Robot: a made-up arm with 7 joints.
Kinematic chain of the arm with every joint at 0, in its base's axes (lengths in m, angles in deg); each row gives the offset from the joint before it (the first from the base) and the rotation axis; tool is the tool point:
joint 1: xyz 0 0 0.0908 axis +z
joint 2: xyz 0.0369 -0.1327 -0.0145 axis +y
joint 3: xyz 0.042 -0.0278 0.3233 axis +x
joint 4: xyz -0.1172 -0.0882 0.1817 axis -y
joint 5: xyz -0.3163 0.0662 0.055 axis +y
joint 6: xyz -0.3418 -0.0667 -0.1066 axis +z
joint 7: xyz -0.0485 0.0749 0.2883 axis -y
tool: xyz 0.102 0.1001 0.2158
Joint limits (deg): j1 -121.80..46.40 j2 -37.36..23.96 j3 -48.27..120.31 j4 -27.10..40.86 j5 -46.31..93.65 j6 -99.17..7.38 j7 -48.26..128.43
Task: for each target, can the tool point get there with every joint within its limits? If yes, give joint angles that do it. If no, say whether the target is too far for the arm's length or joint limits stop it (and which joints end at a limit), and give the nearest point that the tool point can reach.
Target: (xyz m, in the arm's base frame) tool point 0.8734 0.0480 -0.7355
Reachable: no: joint limits stop it (at a limit: joint 1, joint 2, joint 4, joint 6) | nearest point 0.5232 0.2351 -0.3513 | short by 0.553 m
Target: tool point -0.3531 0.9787 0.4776
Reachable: yes | joints -82.98 -27.26 29.12 9.88 1.80 -58.12 70.67
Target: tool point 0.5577 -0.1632 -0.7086
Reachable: no: joint limits stop it (at a limit: joint 1, joint 2, joint 4, joint 5, joint 6) | nearest point 0.3863 0.1520 -0.3919 | short by 0.479 m
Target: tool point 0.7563 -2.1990 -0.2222
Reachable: no: too far | nearest point 0.3583 -1.2992 -0.0013 | short by 1.008 m
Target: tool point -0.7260 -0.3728 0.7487
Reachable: yes | joints -27.78 -17.35 45.92 -2.20 33.96 -82.89 25.97
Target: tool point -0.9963 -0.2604 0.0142
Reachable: yes | joints -17.25 -24.66 104.85 11.35 -21.87 -48.08 36.48
